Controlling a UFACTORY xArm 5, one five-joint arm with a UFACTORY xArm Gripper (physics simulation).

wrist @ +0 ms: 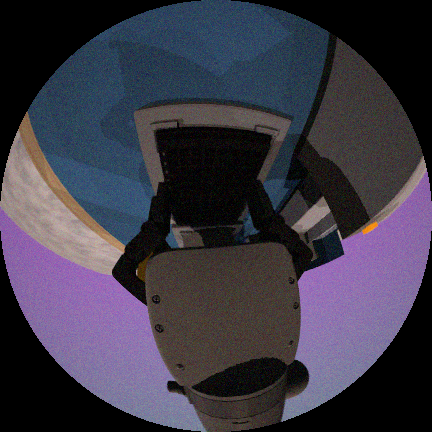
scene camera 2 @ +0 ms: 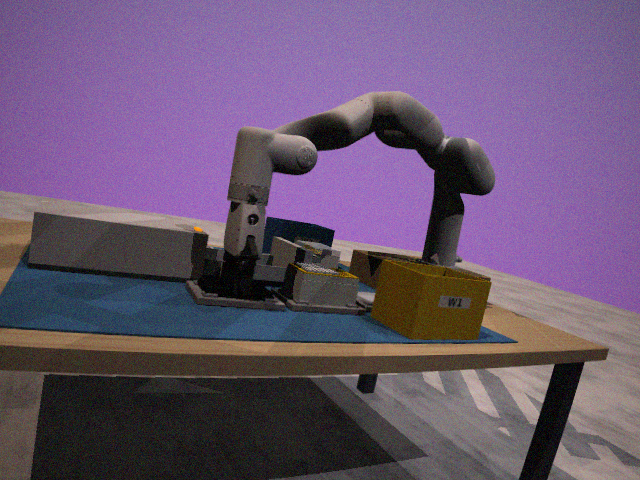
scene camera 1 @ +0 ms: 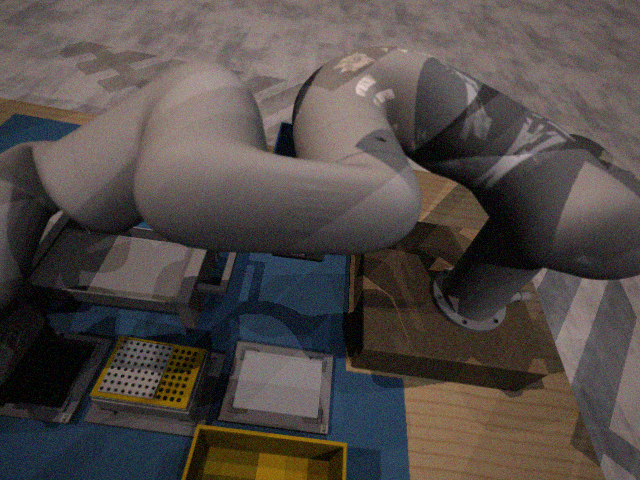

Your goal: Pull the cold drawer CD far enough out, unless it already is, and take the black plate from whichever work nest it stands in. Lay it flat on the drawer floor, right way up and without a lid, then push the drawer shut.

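Places are measured from the arm's base along level axes (x ahead, y left, z up), in millimetres.
Pixels of known places: gripper, between the fingertips: (wrist: 209,189) (scene camera 2: 234,287) (scene camera 1: 29,367); arm's base, origin of its link: (scene camera 1: 466,298).
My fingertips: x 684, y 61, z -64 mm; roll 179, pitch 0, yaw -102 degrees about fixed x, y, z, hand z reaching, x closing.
Observation:
For each thing: its middle in the pictures, then the offset to it from my fingertips. "*": a spot on its surface instead.
- black plate, middle of its body: (wrist: 209,189) (scene camera 2: 235,288) (scene camera 1: 32,368) dx -2, dy +1, dz -2 mm
- leftmost work nest, middle of its body: (wrist: 209,181) (scene camera 2: 234,293) (scene camera 1: 35,370) dx -2, dy +0, dz -12 mm
- grey cabinet, a spot on its surface: (scene camera 2: 111,245) * dx +204, dy -125, dz +38 mm
- yellow-topped perforated box, middle of its body: (scene camera 1: 155,377) (scene camera 2: 321,283) (wrist: 207,257) dx -179, dy +33, dz +23 mm
- pale plate, middle of its body: (scene camera 1: 280,383) (scene camera 2: 381,299) dx -357, dy +44, dz -5 mm
- yellow bin W1, middle of its body: (scene camera 2: 430,299) dx -330, dy +197, dz +39 mm
- dark blue box, middle of its body: (scene camera 2: 296,242) (wrist: 320,251) dx -445, dy -430, dz +39 mm
The black plate (scene camera 1: 51,369) (wrist: 215,160) sits flat in the leftmost work nest (scene camera 2: 232,303) (wrist: 215,114), with no lid to be seen. My gripper (scene camera 2: 239,288) (wrist: 209,189) is down at this nest, its dark fingers against opposite sides of the plate; it looks shut on the plate at a wide opening. The cold drawer CD (scene camera 1: 139,266) (scene camera 2: 284,249) stands pulled out behind the nests, its pale floor showing in scene camera 1. The grey cabinet (scene camera 2: 111,245) (wrist: 372,105) with an orange light is at the left in scene camera 2. Fine contact at the fingertips is dark.
A yellow-topped perforated box (scene camera 1: 149,370) (scene camera 2: 325,286) stands in the middle nest. A pale plate (scene camera 1: 277,382) lies in the right nest. The yellow bin W1 (scene camera 1: 268,438) (scene camera 2: 403,299) stands nearby. A dark blue box (scene camera 2: 299,233) is behind. The arm's wooden base (scene camera 1: 439,353) is at the right.

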